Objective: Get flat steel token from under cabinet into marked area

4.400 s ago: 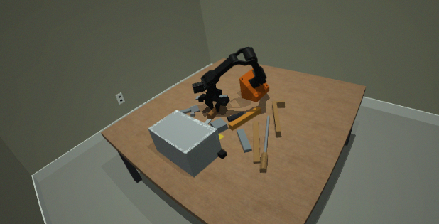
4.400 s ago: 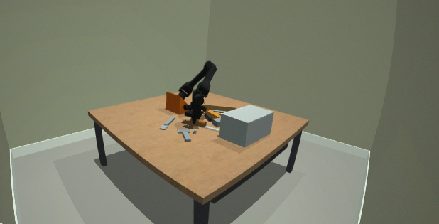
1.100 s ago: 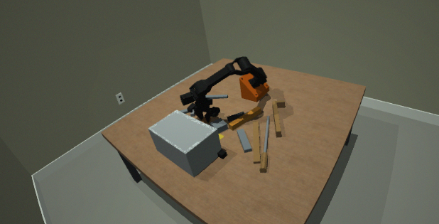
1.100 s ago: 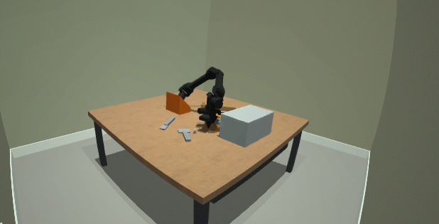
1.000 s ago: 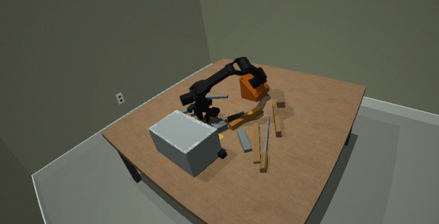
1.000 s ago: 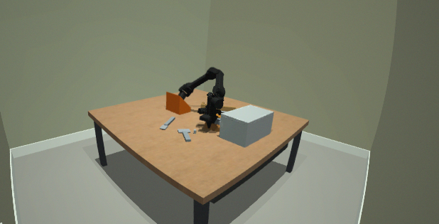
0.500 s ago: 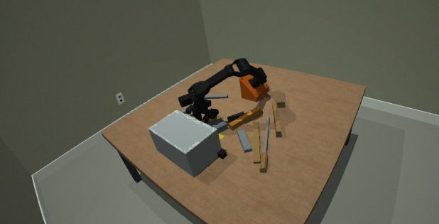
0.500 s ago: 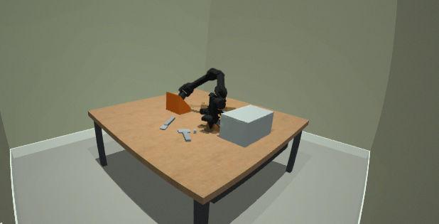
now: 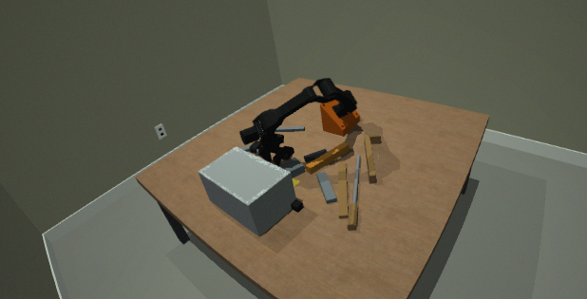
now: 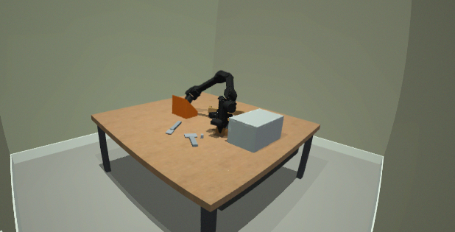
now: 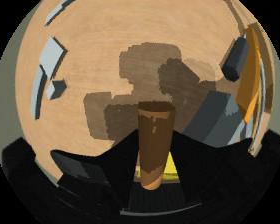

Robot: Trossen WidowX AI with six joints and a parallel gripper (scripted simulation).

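The grey block lies 8 cm to the left of my gripper tip, 3 cm behind it and 1 cm above it. From my gripper tip the other things lie so: wooden stick: 31 cm to the left, 7 cm behind; then orange bar: 17 cm behind, 15 cm to the left, 1 cm above; then grey t-piece: 21 cm to the right, 2 cm behind.
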